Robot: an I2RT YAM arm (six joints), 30 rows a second.
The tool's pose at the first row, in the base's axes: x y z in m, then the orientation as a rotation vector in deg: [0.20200, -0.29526, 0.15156, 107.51, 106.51, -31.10]
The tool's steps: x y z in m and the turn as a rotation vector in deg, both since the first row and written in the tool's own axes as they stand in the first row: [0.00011, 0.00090, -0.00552, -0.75, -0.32, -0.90]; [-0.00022, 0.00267, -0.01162, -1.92, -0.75, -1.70]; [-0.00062, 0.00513, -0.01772, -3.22, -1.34, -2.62]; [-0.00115, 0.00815, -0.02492, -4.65, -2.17, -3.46]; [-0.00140, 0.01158, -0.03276, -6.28, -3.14, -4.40]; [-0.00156, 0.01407, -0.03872, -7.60, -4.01, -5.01]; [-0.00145, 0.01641, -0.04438, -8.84, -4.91, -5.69]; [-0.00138, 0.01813, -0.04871, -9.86, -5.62, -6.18]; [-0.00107, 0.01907, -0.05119, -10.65, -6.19, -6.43]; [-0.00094, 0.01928, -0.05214, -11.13, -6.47, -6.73]
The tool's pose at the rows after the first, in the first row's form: [0.20273, -0.29206, 0.15609, 106.08, 107.18, -30.90]; [0.20431, -0.28889, 0.16137, 104.41, 107.64, -30.32]; [0.20658, -0.28578, 0.16672, 102.45, 108.09, -29.79]; [0.20937, -0.28215, 0.17307, 100.34, 108.26, -29.30]; [0.21255, -0.27793, 0.17980, 97.93, 108.40, -28.75]; [0.21486, -0.27470, 0.18490, 96.07, 108.29, -28.33]; [0.21703, -0.27142, 0.18960, 94.19, 108.21, -28.04]; [0.21862, -0.26892, 0.19319, 92.73, 108.09, -27.75]; [0.21949, -0.26726, 0.19510, 91.69, 107.86, -27.50]; [0.21967, -0.26662, 0.19582, 90.97, 107.90, -27.34]
